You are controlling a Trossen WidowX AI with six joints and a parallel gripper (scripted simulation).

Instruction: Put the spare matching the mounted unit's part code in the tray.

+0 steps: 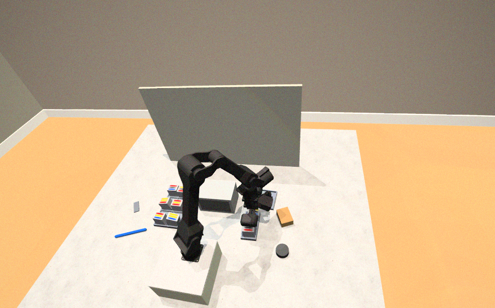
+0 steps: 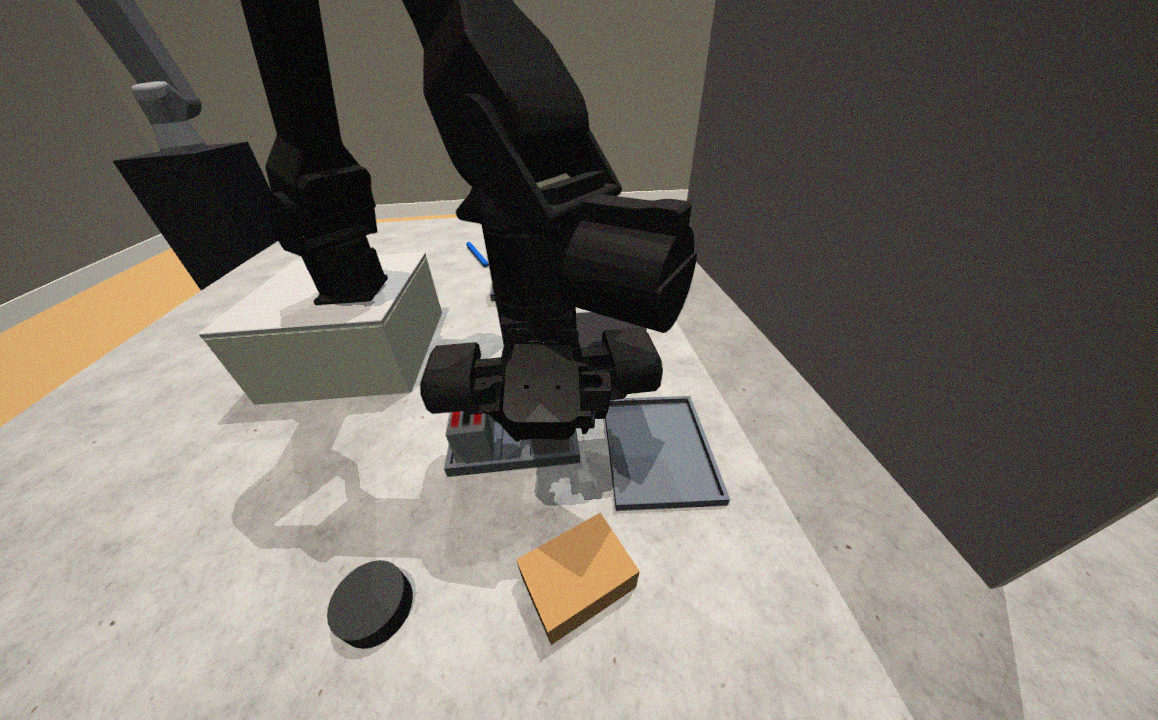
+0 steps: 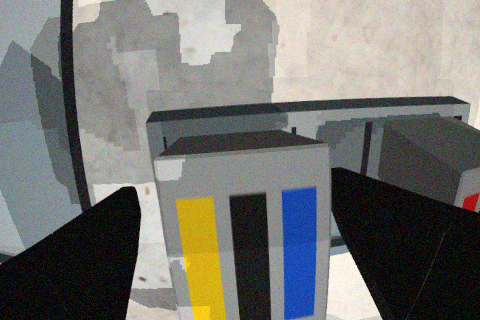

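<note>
My gripper tip is 30 mm below the spare. The rest, counted from my gripper tip: dark rack (40 mm behind, 10 mm to the left, 10 mm below); grey tray (100 mm ahead, 20 mm below, 10 mm to the right); black disc (130 mm to the right, 130 mm behind, 10 mm below).
</note>
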